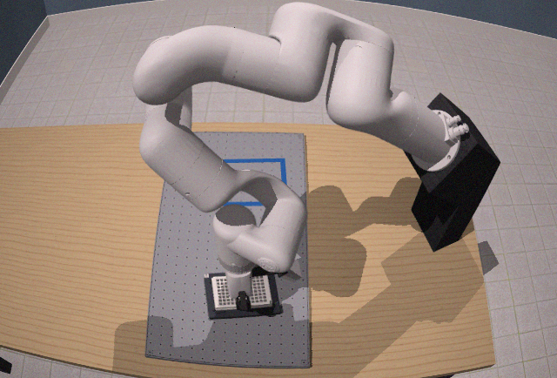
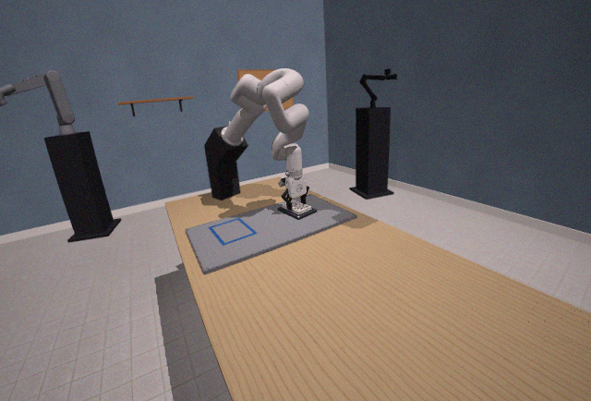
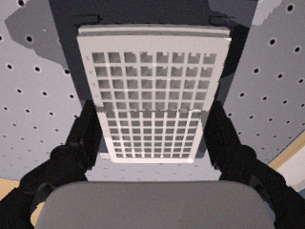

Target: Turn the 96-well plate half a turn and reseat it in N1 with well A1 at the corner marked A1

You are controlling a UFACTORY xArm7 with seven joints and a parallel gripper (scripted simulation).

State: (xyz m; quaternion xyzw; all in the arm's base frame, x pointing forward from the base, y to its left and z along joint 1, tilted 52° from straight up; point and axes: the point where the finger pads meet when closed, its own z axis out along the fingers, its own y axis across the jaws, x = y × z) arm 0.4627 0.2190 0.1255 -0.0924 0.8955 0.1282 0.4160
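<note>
My hand is 10 mm above the white 96-well plate. Round my hand: dark plate nest N1: 30 mm below.
</note>
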